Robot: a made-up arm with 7 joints. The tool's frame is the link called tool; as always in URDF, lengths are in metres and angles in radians. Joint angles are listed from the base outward.
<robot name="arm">
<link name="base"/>
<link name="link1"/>
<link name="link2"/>
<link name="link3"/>
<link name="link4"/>
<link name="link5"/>
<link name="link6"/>
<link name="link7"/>
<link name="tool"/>
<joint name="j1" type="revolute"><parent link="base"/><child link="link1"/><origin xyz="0 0 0.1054" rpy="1.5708 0 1.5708"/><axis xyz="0 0 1"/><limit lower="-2.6" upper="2.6"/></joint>
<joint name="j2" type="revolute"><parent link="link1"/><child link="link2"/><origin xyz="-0.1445 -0.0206 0.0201" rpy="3.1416 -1.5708 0"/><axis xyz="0 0 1"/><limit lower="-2.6" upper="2.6"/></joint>
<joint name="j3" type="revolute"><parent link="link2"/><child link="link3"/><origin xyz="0.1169 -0.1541 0.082" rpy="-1.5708 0 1.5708"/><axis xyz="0 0 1"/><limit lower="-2.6" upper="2.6"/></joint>
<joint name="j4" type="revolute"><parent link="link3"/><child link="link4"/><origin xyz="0.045 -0.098 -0.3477" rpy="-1.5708 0 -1.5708"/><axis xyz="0 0 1"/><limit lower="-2.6" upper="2.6"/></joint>
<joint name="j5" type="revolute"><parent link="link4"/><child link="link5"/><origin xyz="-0.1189 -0.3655 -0.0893" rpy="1.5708 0 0"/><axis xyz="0 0 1"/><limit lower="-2.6" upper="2.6"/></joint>
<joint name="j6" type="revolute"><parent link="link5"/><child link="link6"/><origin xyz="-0.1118 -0.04 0.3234" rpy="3.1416 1.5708 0"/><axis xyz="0 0 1"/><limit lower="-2.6" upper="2.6"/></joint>
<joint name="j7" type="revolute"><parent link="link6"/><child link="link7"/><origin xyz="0.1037 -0.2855 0.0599" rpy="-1.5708 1.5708 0"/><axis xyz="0 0 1"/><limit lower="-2.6" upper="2.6"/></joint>
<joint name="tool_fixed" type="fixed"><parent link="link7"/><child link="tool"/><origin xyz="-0.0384 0.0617 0.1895" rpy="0 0 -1.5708"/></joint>
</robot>
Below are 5 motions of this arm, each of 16 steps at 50 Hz.
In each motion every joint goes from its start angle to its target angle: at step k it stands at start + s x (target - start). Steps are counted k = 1, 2, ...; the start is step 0. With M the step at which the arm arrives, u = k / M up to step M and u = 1 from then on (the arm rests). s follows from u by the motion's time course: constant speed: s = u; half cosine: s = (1 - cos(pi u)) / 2; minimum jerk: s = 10 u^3 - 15 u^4 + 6 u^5.
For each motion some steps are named. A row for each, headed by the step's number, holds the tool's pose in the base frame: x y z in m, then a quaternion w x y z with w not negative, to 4 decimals.
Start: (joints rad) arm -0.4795 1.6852 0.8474 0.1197 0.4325 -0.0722 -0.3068
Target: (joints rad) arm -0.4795 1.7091 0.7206 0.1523 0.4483 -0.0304 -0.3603
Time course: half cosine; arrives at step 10
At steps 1, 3, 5, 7, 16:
1: 0.3472 -0.0078 0.3058 0.4295 -0.6630 0.5893 0.1694
3: 0.3440 -0.0077 0.3055 0.4350 -0.6618 0.5891 0.1604
5: 0.3391 -0.0072 0.3048 0.4436 -0.6598 0.5888 0.1455
7: 0.3344 -0.0064 0.3038 0.4516 -0.6580 0.5883 0.1304
16: 0.3313 -0.0057 0.3030 0.4570 -0.6567 0.5880 0.1195

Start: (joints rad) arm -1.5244 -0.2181 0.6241 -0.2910 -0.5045 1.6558 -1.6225
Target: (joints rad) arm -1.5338 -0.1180 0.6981 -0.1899 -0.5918 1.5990 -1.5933
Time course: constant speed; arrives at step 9
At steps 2, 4, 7, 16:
2: -0.1008 0.3692 0.3885 0.7780 0.0277 -0.6252 0.0562
4: -0.0988 0.3644 0.3767 0.7719 0.0176 -0.6336 0.0485
7: -0.0958 0.3565 0.3593 0.7628 0.0026 -0.6456 0.0374
16: -0.0939 0.3507 0.3478 0.7566 -0.0073 -0.6531 0.0303

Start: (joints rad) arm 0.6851 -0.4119 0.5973 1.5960 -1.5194 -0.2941 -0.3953
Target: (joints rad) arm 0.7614 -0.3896 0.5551 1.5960 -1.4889 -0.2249 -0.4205
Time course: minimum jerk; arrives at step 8
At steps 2, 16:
2: 0.5601 0.5352 0.2578 0.3163 0.6832 -0.4170 -0.5092
16: 0.5411 0.5277 0.3126 0.2669 0.6897 -0.3802 -0.5555

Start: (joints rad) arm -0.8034 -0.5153 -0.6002 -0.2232 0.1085 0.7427 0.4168
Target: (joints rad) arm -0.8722 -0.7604 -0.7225 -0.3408 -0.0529 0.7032 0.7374
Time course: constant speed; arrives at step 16
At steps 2, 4, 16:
2: 0.0097 -0.3065 0.3882 0.6962 -0.1645 -0.4991 0.4891
4: 0.0248 -0.3103 0.3883 0.6763 -0.1590 -0.5013 0.5158
16: 0.1228 -0.3078 0.3957 0.5325 -0.1285 -0.5057 0.6665

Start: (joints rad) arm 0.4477 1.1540 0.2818 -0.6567 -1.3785 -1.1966 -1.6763
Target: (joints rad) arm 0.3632 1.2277 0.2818 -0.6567 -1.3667 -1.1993 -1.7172
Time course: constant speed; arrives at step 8
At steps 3, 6, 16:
3: 0.1760 -0.5005 0.0300 0.2774 -0.2514 0.8853 0.2758
6: 0.1801 -0.5006 0.0421 0.2639 -0.2655 0.8888 0.2644
16: 0.1828 -0.5004 0.0500 0.2547 -0.2747 0.8909 0.2569

